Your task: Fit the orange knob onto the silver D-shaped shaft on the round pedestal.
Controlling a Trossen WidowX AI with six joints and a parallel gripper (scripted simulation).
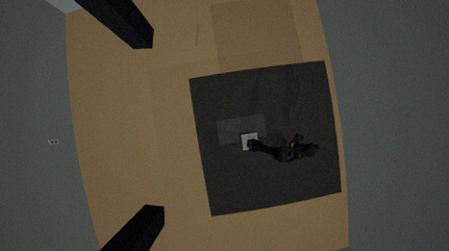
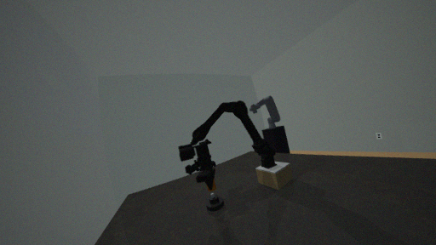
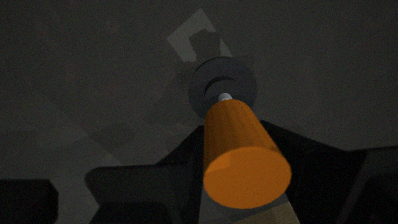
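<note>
Right now my gripper tip is 60 mm above the dark round pedestal. Round my gripper tip: orange knob (30 mm above).
</note>
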